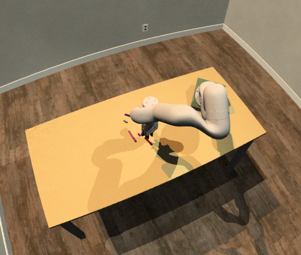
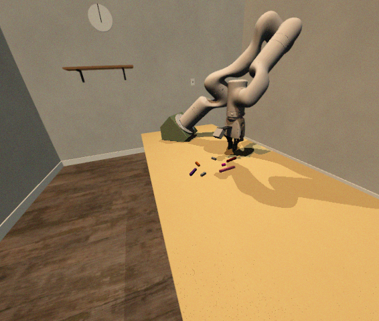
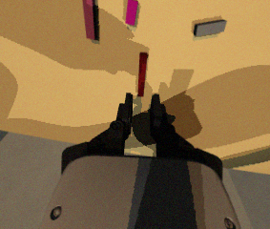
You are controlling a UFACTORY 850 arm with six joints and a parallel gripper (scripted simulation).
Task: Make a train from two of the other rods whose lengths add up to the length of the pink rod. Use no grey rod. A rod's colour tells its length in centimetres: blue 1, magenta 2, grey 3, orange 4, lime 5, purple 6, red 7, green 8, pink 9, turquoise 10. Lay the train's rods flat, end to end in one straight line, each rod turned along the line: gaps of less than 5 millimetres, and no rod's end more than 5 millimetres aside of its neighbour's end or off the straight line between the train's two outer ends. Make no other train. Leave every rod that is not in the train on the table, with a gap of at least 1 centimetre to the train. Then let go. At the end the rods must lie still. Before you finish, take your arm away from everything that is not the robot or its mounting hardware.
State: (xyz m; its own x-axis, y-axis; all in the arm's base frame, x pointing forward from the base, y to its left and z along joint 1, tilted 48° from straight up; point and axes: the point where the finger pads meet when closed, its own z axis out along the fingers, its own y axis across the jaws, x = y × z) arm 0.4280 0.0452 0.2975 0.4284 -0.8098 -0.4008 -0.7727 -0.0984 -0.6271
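My hand is 8 cm above the red rod. Round my hand: magenta rod 5 cm ahead, 6 cm to the right, 8 cm below; then orange rod 2 cm ahead, 19 cm to the right, 8 cm below; then pink rod 10 cm ahead, 6 cm to the right, 8 cm below.
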